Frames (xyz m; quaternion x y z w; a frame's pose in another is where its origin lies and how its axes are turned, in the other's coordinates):
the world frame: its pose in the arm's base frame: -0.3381 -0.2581 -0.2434 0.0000 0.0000 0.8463 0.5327
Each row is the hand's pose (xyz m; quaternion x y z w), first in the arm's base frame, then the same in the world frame.
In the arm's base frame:
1: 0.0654 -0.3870 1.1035 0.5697 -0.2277 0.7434 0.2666
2: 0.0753 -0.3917 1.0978 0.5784 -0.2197 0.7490 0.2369
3: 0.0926 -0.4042 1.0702 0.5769 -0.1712 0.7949 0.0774
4: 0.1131 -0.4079 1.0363 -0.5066 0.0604 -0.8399 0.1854
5: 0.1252 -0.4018 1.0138 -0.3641 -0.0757 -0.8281 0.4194
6: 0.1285 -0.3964 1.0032 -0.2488 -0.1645 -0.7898 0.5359
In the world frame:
1: -0.2907 -0.3081 1.3469 0.1108 -0.6034 0.1704 0.7711
2: -0.2992 -0.3150 1.3412 0.1222 -0.6066 0.1985 0.7601
3: -0.3180 -0.3252 1.3136 0.1624 -0.5794 0.3579 0.7140
4: -0.3302 -0.3420 1.2797 0.2187 -0.4609 0.6043 0.6120
5: -0.3299 -0.3556 1.2572 0.2580 -0.2678 0.7961 0.4774
6: -0.3265 -0.3609 1.2466 0.2718 -0.1229 0.8743 0.3829

